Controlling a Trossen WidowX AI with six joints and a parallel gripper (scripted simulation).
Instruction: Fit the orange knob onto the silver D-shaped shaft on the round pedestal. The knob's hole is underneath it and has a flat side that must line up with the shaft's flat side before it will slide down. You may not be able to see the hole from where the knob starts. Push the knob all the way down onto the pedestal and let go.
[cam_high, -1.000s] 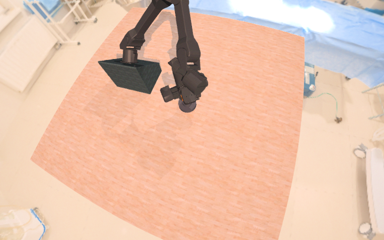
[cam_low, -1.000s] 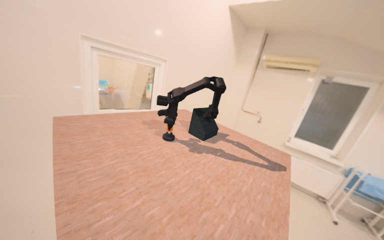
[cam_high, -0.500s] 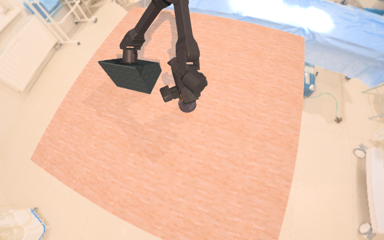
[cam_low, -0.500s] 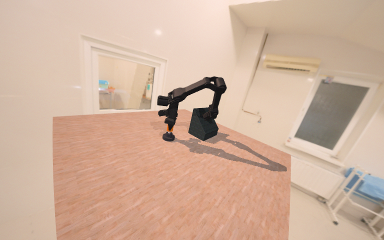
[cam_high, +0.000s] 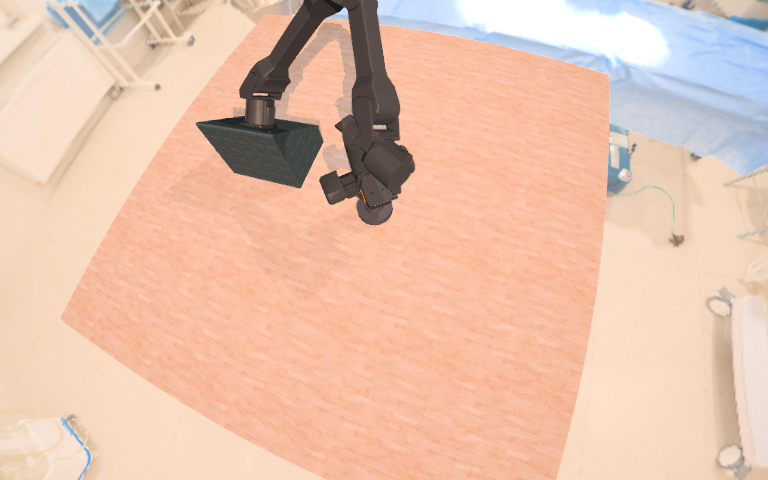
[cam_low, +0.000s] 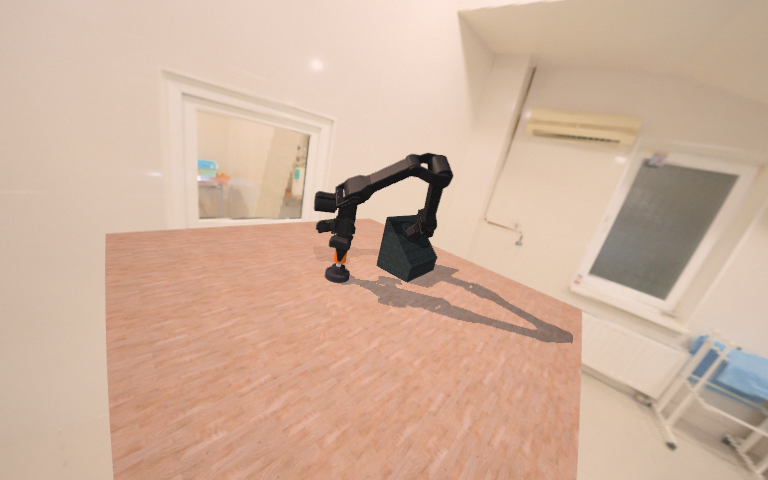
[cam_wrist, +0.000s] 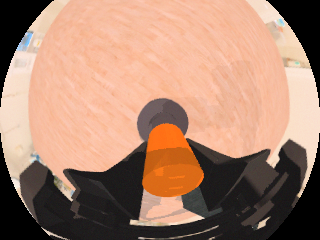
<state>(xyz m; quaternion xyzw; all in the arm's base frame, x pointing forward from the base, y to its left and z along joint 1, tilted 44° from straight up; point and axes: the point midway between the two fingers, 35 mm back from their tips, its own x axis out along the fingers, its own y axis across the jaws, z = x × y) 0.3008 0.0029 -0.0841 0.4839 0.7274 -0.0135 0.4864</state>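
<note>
The orange knob is 30 mm above my gripper tip. Also, from my gripper tip: pedestal (40 mm below).
</note>
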